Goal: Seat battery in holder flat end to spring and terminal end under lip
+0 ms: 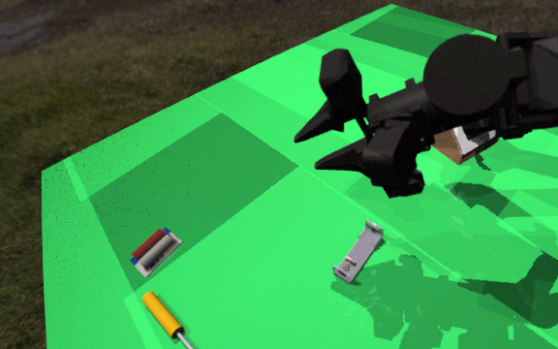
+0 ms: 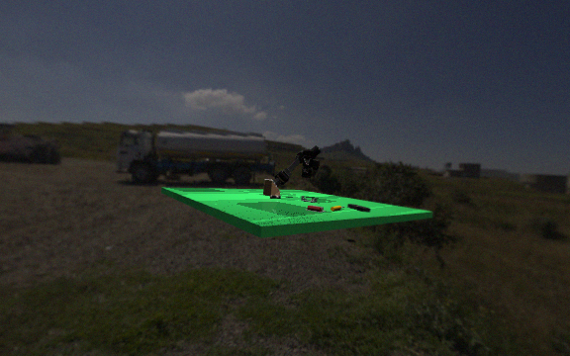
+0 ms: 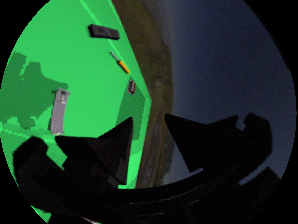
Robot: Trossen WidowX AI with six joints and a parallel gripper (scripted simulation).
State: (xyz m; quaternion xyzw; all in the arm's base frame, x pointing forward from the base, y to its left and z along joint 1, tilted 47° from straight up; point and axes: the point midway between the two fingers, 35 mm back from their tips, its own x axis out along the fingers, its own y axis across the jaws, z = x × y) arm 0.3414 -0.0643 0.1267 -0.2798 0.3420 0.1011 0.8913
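My gripper tip is now 180 mm past the battery, 110 mm to the left of it and 200 mm above it. Also, from my gripper tip: yellow-handled screwdriver: 270 mm ahead, 40 mm to the left, 200 mm below; then dark bar: 270 mm ahead, 180 mm to the left, 190 mm below; then white card: 280 mm ahead, 130 mm to the right, 200 mm below.
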